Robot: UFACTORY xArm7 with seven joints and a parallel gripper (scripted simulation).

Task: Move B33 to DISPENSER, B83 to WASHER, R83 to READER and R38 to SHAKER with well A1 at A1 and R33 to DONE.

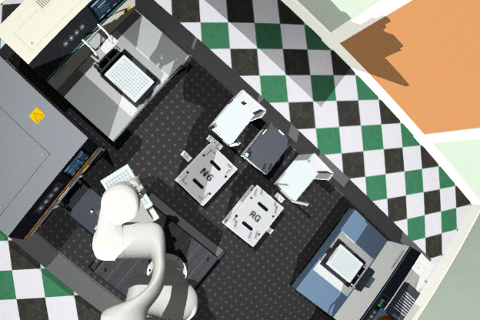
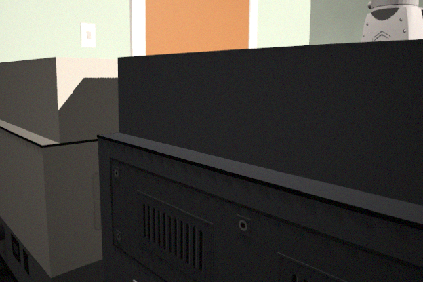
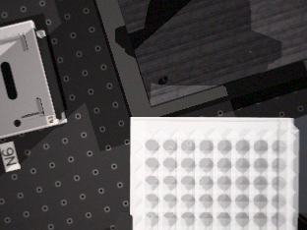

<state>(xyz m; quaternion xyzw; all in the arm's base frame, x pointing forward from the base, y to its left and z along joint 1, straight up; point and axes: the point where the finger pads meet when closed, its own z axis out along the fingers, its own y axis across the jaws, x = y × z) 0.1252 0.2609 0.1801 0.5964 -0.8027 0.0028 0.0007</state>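
My hand is 120 mm past the dark reader nest, 120 mm above it and 40 mm to the right of it. The rest, counted from my hand: N6 nest (200 mm ahead, 190 mm below, 150 mm to the right); regrip nest RG (360 mm to the right, 190 mm ahead, 170 mm below).
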